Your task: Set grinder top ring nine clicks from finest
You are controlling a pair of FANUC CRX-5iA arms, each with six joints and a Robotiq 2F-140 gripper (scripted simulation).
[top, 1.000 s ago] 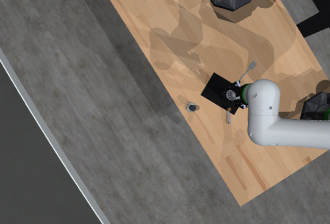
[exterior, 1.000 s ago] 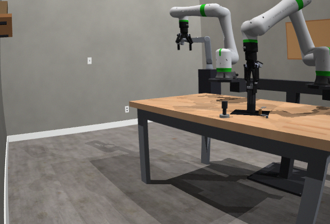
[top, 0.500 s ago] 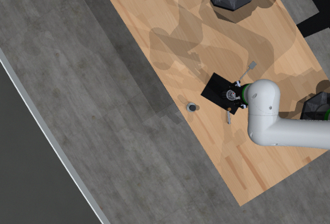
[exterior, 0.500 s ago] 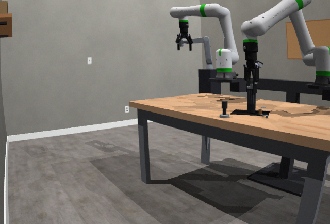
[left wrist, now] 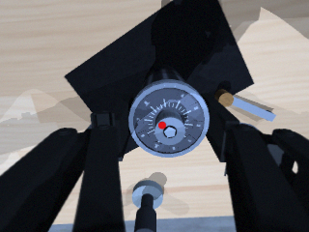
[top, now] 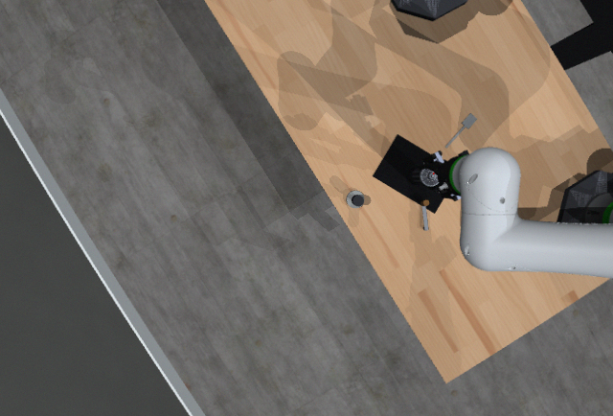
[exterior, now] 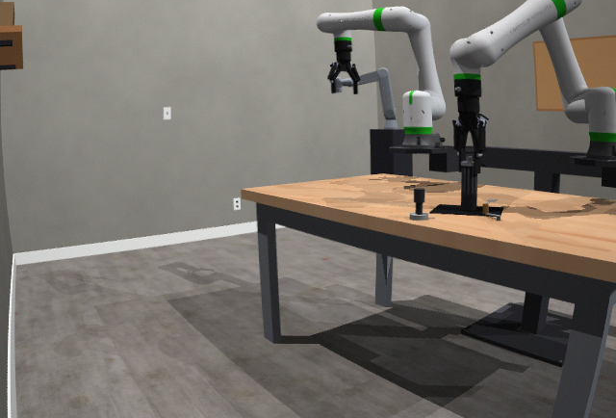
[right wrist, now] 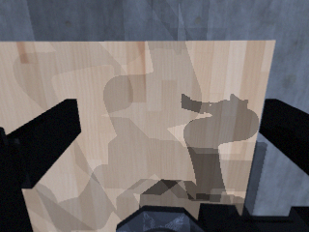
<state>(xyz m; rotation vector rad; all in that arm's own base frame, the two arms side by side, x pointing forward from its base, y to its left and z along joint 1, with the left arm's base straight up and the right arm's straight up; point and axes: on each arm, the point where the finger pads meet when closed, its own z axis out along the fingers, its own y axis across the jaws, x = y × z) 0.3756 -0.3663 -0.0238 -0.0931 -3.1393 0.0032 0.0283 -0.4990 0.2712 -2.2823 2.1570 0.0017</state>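
My left hand is right at the top ring. Also, from my left hand: crank handle: 5 cm ahead, 12 cm to the left, 14 cm below; thin flat-ended tool: 22 cm behind, 3 cm to the right, 16 cm below; black mat: 1 cm behind, 1 cm to the right, 15 cm below.
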